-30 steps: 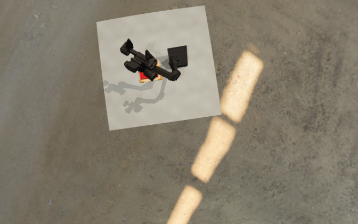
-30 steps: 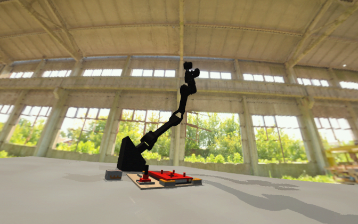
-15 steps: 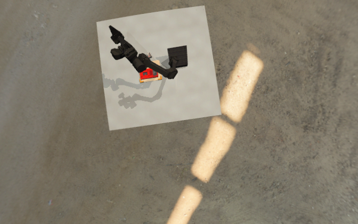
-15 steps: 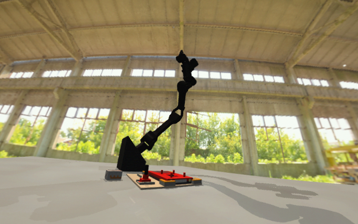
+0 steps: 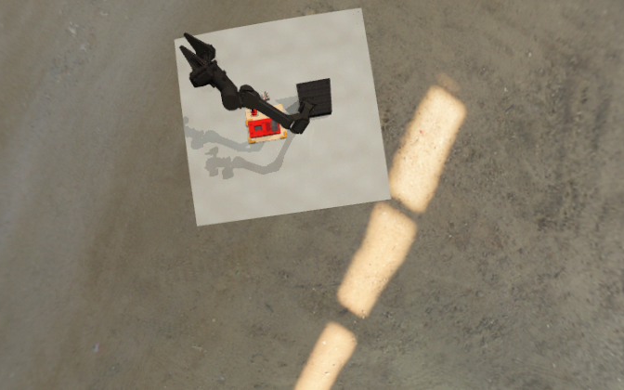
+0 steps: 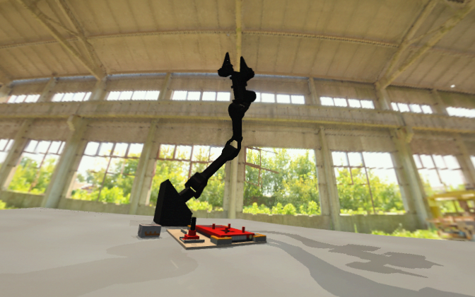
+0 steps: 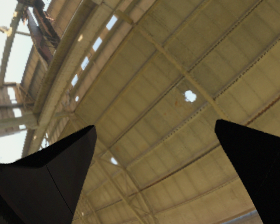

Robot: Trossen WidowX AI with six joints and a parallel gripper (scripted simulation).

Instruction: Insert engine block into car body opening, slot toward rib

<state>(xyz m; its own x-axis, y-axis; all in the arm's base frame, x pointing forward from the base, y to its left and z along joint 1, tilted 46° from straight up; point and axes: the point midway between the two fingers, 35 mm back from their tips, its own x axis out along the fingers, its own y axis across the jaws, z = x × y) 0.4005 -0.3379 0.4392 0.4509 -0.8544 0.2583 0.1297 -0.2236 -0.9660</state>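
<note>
Right now the engine block is 8 cm behind my gripper tip, 18 cm to the right of it and 72 cm below it. Also, from my gripper tip: black peg (8 cm to the right, 69 cm below).
</note>
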